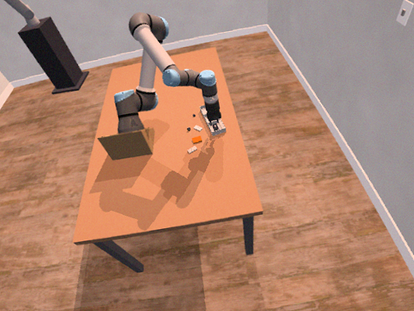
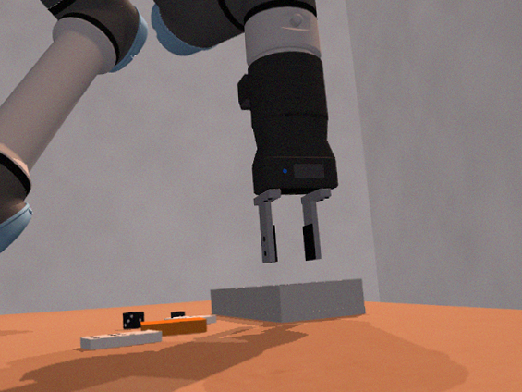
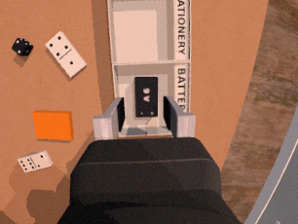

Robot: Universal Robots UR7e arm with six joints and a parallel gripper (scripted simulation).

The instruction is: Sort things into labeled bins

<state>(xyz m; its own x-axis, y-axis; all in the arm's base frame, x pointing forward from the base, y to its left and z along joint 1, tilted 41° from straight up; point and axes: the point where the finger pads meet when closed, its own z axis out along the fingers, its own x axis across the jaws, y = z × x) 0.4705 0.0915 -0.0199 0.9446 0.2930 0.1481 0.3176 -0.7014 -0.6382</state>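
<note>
Right now my hand is 6 cm above the black 9V battery, 1 cm to the left of it and 1 cm short of it. Round my hand: grey bin tray: 8 cm to the left, 6 cm below, 2 cm behind; orange domino: 11 cm behind, 7 cm to the right, 7 cm below; black die: 16 cm behind, 6 cm below, 2 cm to the left.
</note>
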